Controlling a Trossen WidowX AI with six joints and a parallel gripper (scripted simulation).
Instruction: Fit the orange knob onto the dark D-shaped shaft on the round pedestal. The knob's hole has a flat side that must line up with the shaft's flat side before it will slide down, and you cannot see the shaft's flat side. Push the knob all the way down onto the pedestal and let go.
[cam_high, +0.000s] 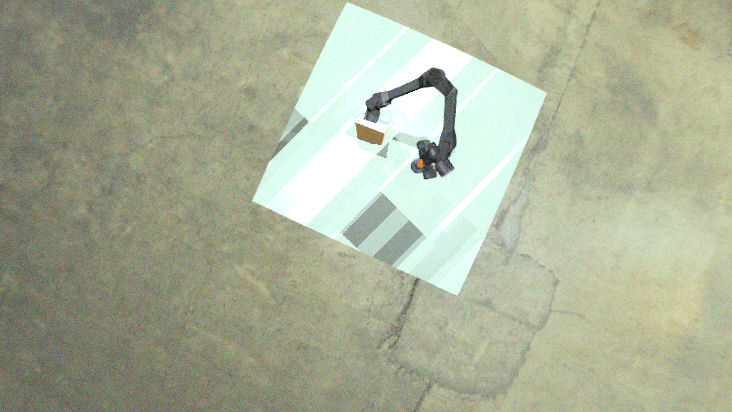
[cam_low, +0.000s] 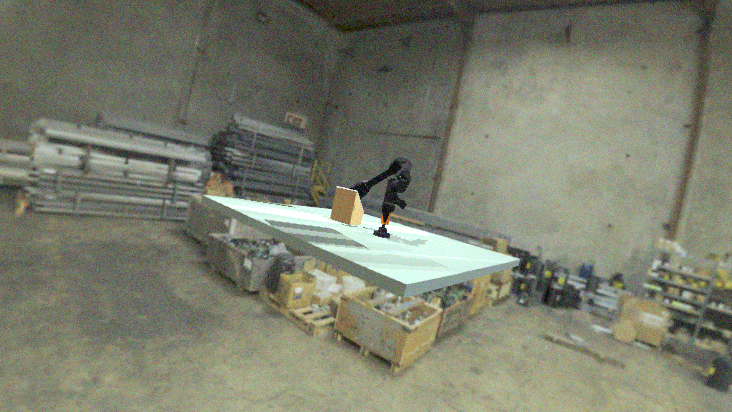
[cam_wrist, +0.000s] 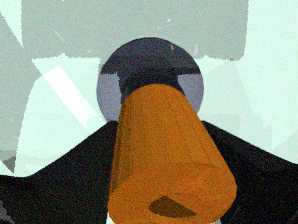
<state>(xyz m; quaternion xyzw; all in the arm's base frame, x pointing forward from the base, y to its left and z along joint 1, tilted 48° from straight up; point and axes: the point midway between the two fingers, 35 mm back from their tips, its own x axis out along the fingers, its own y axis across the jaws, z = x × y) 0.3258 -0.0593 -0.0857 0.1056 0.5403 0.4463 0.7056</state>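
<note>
My gripper tip is now 2 cm below the orange knob. The rest, counted from my gripper tip: round pedestal: 4 cm below.
</note>
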